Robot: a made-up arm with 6 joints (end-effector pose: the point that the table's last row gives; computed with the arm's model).
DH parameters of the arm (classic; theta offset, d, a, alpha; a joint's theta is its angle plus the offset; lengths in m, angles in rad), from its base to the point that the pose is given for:
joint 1: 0 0.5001 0 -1.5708
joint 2: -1.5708 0 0.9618 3.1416
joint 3: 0 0 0 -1.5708
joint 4: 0 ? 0 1.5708
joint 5: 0 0.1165 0 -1.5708
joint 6: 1.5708 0 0 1.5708
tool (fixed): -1.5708 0 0 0
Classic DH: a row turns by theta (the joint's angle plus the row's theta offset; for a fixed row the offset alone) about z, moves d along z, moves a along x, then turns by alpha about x.
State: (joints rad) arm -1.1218 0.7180 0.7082 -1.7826 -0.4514 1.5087
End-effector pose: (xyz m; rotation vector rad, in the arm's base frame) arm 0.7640 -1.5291 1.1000 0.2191 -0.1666 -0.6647
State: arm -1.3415 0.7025 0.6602 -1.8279 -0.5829 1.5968
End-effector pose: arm 0.4137 -1.6423 1.0760 0.1613 -0.1815 -0.7618
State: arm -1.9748 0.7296 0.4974 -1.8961 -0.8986 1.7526
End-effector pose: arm -0.6200 -1.5450 0.8617 0.1241 -0.2038 -1.1188
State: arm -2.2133 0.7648 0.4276 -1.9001 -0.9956 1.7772
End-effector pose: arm -0.9564 -1.3407 0.7335 0.1689 -0.2290 -1.2744
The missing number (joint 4, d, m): -1.0776
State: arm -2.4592 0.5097 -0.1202 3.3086 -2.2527 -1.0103
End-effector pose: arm -0.9587 -0.9271 0.6892 1.4844 -1.0617 1.2416
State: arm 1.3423 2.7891 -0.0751 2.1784 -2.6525 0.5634
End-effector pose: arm -0.2184 -0.6455 -0.7897 1.5218 0.7932 0.6972
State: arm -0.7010 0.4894 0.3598 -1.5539 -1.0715 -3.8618
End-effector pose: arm 1.1493 -0.9726 1.0942 -0.7497 -0.0676 0.3864
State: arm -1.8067 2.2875 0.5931 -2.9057 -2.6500 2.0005
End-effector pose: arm -0.0220 -0.5761 -1.1977 0.1536 -1.3916 -0.7844
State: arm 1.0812 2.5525 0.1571 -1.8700 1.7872 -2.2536
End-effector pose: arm -0.1866 -0.2772 -0.9494 1.2571 -0.6546 -0.1822
